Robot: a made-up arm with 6 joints.
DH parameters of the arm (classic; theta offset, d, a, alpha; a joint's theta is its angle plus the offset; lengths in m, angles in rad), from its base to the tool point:
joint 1: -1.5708 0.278 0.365 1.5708
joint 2: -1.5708 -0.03 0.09 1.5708
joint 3: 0 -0.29 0.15 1.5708
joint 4: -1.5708 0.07 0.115 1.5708
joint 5: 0 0.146 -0.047 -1.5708
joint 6: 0 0.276 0.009 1.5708
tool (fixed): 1.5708 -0.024 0 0
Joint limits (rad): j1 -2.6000..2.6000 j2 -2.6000..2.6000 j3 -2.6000..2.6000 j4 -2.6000..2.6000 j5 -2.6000..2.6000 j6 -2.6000..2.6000
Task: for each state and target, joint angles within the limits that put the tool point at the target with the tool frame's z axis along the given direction. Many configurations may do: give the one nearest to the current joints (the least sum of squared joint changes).
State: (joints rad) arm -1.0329 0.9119 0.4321 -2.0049 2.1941 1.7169
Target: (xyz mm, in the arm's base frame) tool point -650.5 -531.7 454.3 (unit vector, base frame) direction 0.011 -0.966 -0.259
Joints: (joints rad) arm -0.6826 1.1889 0.4119 -2.6000 1.8732 1.1744
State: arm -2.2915 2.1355 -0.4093 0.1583 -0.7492 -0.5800
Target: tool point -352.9 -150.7 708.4 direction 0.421 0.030 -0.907
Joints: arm -2.2186 1.7675 -0.6842 0.3734 -0.0958 -1.3548
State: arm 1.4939 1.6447 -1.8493 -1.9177 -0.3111 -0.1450
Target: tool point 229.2 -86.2 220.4 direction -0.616 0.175 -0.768
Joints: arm 2.0101 2.1506 -2.5004 -2.3788 -0.4128 -0.4008
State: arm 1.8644 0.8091 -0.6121 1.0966 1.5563 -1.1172
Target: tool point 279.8 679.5 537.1 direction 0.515 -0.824 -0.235
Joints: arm 2.4776 0.6168 -0.5216 1.4103 0.9949 -1.9056
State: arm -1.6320 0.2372 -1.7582 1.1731 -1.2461 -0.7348
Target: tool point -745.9 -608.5 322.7 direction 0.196 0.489 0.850
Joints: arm -1.4900 -0.0058 -1.2655 1.6536 -0.7743 -1.8725
